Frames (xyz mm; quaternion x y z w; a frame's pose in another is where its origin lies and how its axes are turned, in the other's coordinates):
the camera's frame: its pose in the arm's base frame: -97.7 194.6 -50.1 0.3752 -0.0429 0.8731 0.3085
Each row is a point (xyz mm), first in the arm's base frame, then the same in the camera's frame.
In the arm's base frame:
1: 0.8 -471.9 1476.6
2: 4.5 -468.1 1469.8
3: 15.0 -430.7 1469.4
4: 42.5 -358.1 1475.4
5: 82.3 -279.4 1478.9
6: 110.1 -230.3 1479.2
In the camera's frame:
1: 651.0 720.0 1357.4
2: 646.3 713.8 1353.7
3: 659.4 677.6 1348.6
4: 685.8 604.3 1347.9
5: 707.0 518.7 1351.3
6: 717.4 463.3 1354.0

